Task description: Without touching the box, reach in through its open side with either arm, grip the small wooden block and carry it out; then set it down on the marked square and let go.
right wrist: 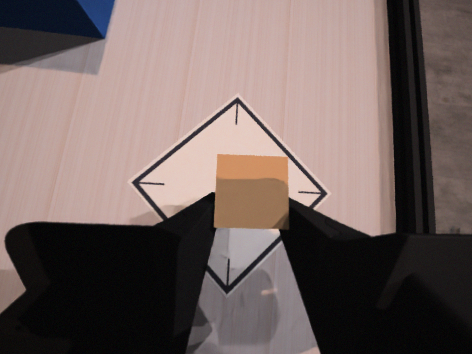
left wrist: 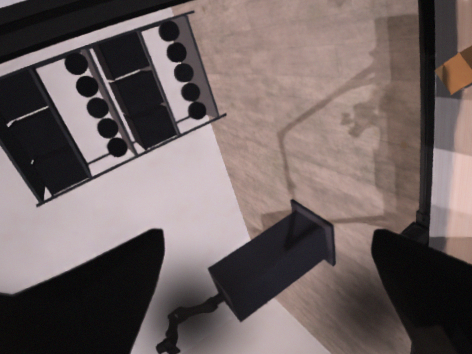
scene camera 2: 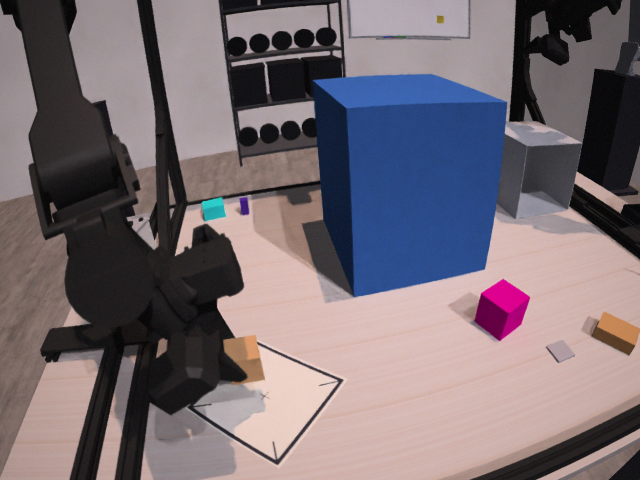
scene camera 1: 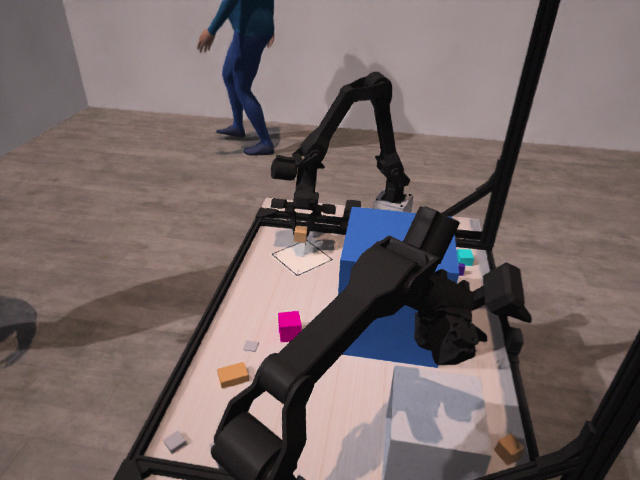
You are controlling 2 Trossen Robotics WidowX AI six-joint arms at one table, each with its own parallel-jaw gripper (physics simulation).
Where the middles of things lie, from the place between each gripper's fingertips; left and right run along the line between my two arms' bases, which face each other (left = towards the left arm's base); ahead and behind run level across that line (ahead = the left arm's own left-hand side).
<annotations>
My left gripper is now 420 mm short of the magenta cube (scene camera 2: pixel 501 309), 240 mm to the left of it and 330 mm above it. The rest, counted from my left hand: marked square (scene camera 2: pixel 269 418) (480 mm ahead, 560 mm to the right, 350 mm below).
My right hand is 1 cm past the marked square, 1 cm to the right of it and 7 cm above it. Also, from my right hand: magenta cube (7 cm behind, 33 cm to the left, 4 cm below).
</annotations>
